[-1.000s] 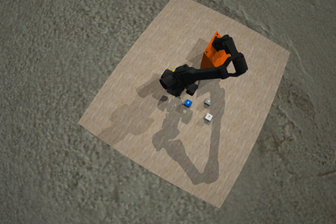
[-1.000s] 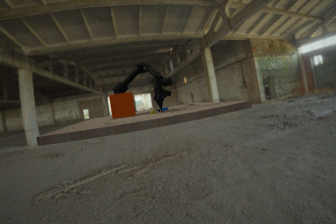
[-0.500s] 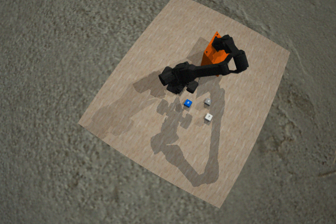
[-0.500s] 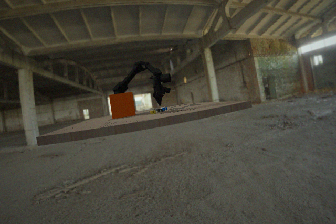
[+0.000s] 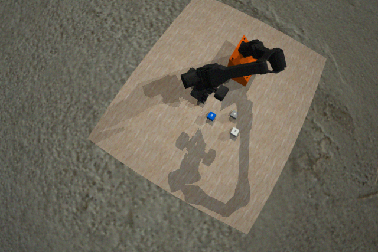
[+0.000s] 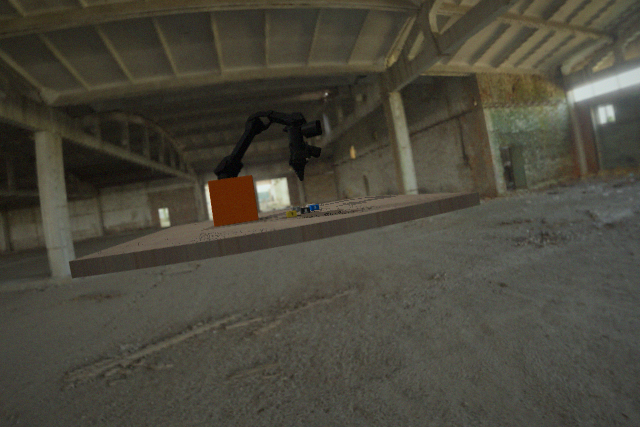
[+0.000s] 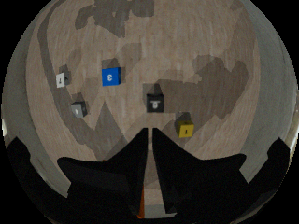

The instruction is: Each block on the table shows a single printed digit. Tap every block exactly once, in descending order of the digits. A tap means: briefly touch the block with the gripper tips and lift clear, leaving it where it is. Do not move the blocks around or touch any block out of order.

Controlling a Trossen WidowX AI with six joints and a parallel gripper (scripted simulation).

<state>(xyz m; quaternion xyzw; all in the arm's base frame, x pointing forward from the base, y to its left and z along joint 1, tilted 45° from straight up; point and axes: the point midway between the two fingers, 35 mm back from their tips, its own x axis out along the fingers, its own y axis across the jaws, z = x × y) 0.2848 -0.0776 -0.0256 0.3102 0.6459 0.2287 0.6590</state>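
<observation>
The grey block lies 1 cm behind my gripper tip, 16 cm to the left of it and 11 cm below it. Also, from my gripper tip: yellow block (7 cm behind, 8 cm to the right, 11 cm below); blue block (5 cm ahead, 6 cm to the left, 11 cm below); black block (1 cm behind, 1 cm to the right, 11 cm below).
</observation>
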